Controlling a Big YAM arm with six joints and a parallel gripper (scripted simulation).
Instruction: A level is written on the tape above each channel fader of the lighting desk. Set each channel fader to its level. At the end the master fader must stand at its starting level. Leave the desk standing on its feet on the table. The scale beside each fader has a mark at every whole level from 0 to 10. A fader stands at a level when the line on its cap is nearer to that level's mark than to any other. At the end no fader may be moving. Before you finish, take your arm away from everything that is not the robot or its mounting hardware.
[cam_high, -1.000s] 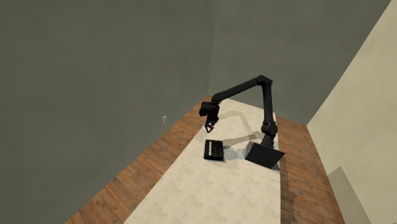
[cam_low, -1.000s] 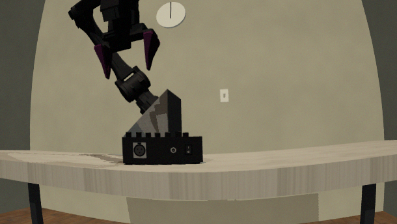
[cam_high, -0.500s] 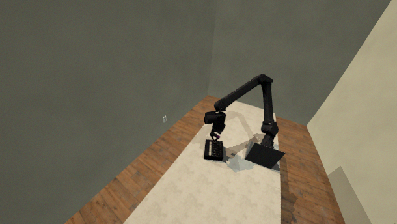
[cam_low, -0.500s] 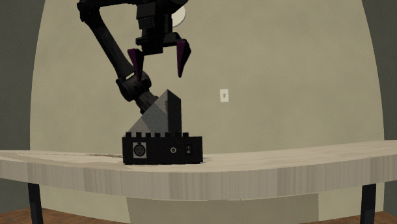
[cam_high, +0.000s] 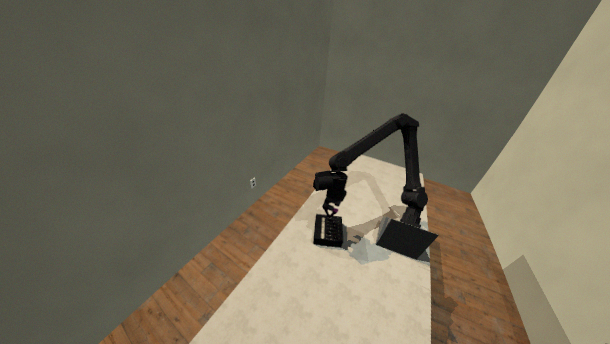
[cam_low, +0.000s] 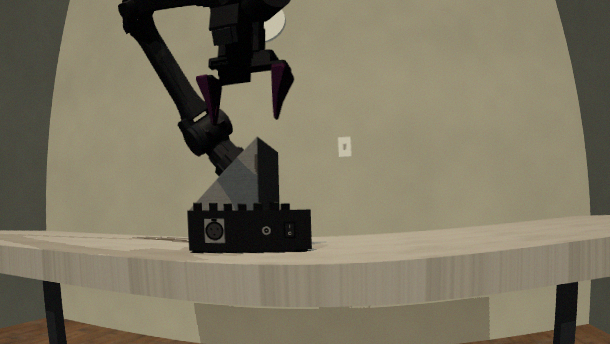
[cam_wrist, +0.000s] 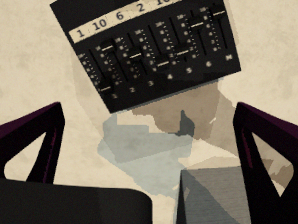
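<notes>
The channel 4 fader is 3 cm behind my hand, 2 cm to the right of it and 13 cm below it. Also, from my hand: fader 2 (1 cm behind, 4 cm to the left, 13 cm below); channel 5 fader (1 cm behind, 3 cm to the right, 13 cm below); fader 3 (2 cm behind, 1 cm to the left, 13 cm below).
</notes>
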